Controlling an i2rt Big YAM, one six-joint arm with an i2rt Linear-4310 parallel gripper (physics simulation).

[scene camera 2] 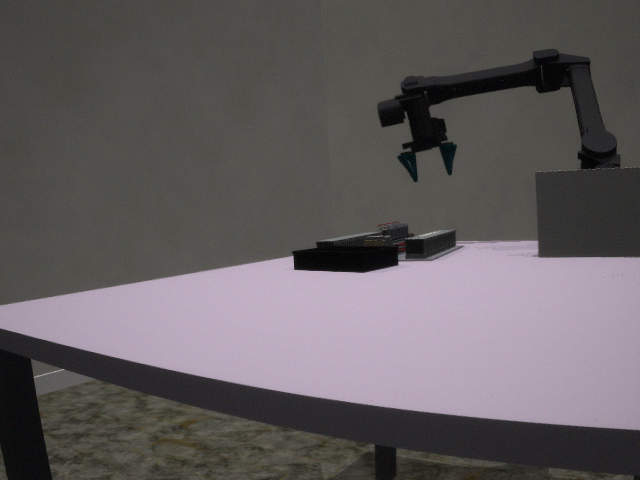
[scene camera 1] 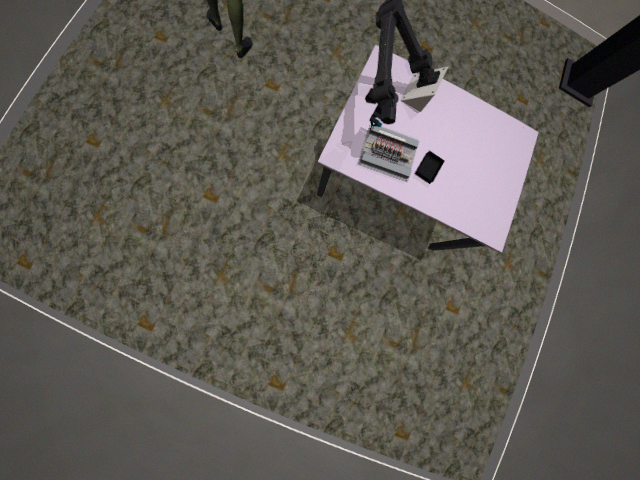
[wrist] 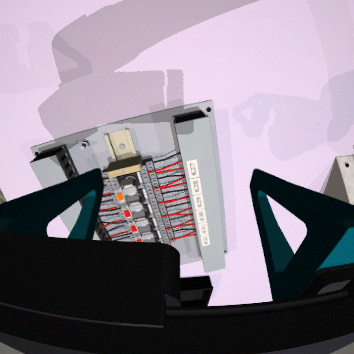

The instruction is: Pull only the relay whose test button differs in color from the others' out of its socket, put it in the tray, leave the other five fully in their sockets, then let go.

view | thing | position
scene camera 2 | gripper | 432, 178
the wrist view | gripper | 176, 176
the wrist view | grey panel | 153, 134
